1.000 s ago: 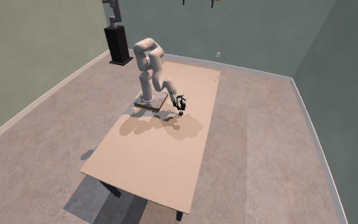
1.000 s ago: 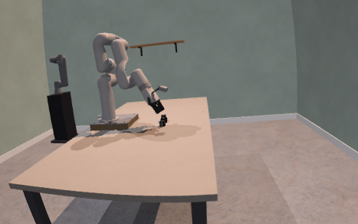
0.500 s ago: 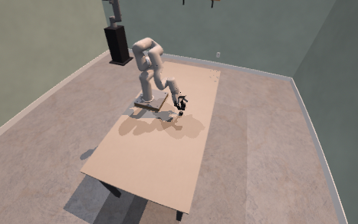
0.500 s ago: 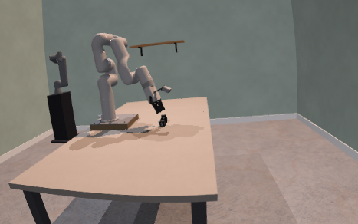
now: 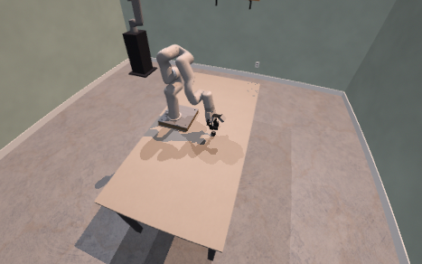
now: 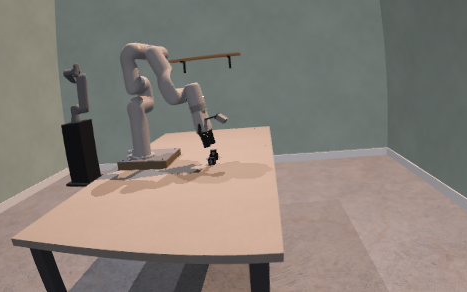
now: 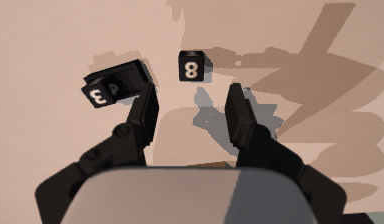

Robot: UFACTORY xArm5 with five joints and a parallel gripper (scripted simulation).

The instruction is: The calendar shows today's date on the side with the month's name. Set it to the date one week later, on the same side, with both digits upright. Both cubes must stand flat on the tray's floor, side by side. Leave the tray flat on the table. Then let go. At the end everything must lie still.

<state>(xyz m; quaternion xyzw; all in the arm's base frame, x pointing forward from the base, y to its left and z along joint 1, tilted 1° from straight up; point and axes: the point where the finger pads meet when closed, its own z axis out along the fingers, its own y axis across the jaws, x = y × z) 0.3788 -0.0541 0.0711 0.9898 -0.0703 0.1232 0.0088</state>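
Right now my hand is 9 cm above the black cube. From my hand the other things lie so: black calendar tray 10 cm to the left, 10 cm below, 1 cm behind.
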